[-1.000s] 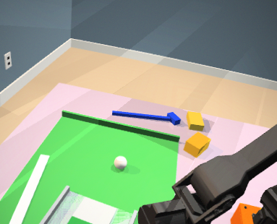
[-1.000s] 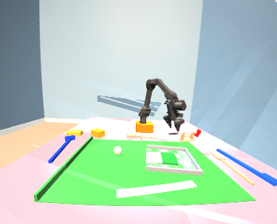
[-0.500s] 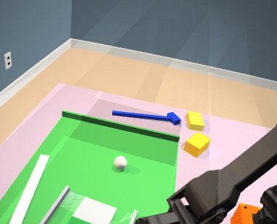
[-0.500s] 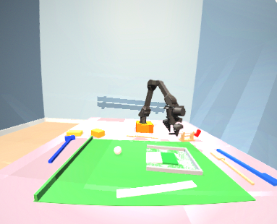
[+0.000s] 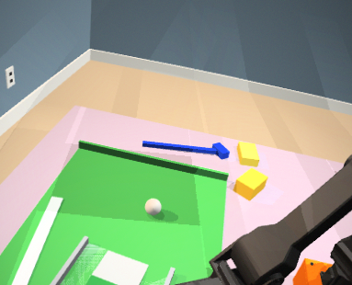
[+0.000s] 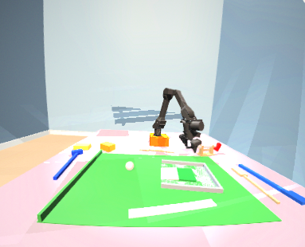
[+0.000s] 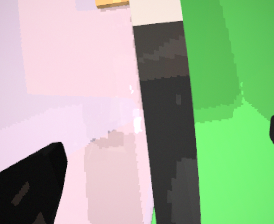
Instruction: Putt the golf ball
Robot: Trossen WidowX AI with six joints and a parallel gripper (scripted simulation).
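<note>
My gripper tip is now 130 mm to the right of the wooden rack and 20 mm past it. From my gripper tip the other things lie so: dark green wall 610 mm to the right, 210 mm ahead, 30 mm below; white golf ball 400 mm to the right, 170 mm ahead, 20 mm below; white strip 410 mm ahead, 230 mm to the right, 40 mm below.
</note>
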